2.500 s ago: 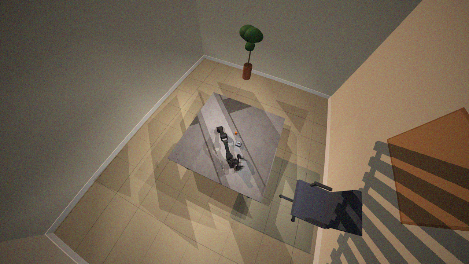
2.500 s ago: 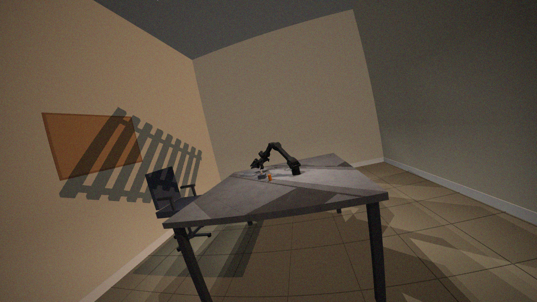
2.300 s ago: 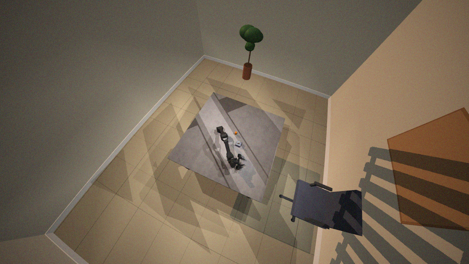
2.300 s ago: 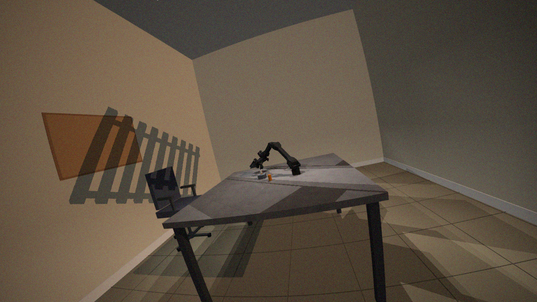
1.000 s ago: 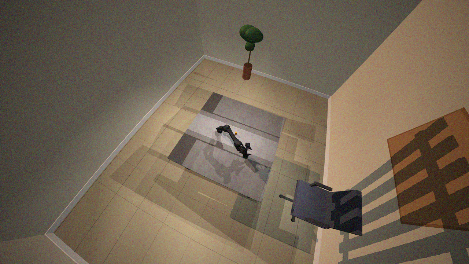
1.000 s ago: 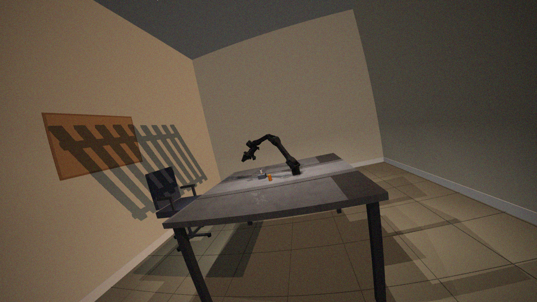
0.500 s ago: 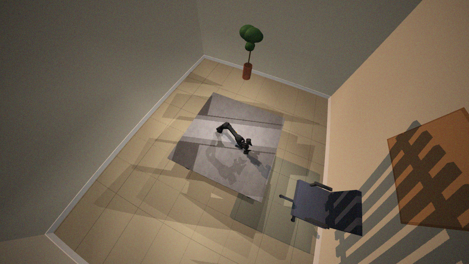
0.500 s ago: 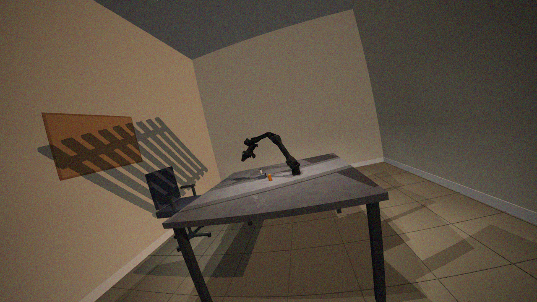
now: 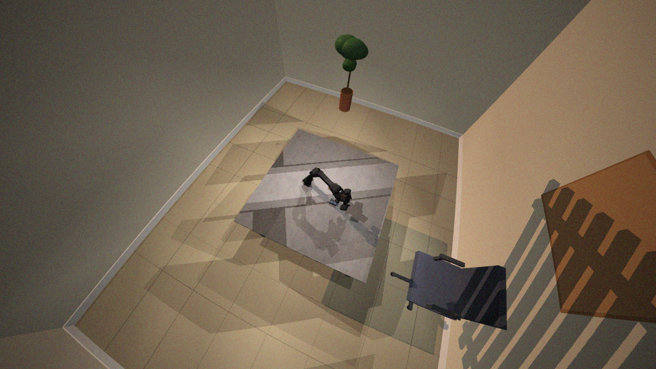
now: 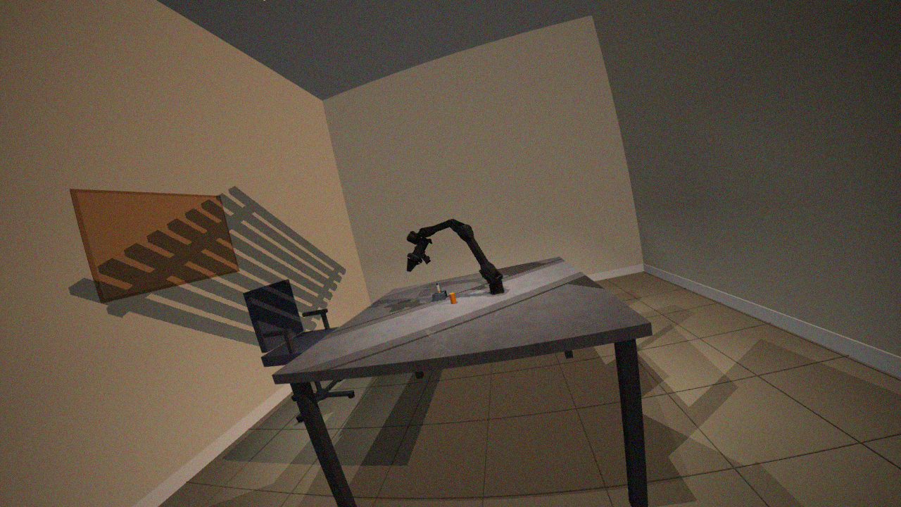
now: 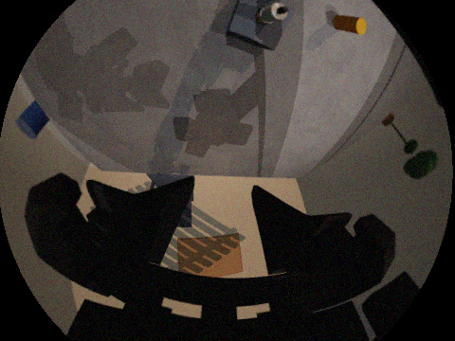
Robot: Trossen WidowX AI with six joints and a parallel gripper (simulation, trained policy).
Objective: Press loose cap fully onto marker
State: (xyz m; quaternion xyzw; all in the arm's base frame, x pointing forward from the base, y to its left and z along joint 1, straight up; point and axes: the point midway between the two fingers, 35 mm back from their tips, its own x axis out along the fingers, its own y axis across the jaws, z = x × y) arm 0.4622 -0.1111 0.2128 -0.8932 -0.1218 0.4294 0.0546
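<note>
My gripper tip is 250 mm past the orange cap, 160 mm above it and 150 mm to the right of it. Round my gripper tip: small grey holder block: 170 mm below, 150 mm behind, 20 mm to the left.
</note>
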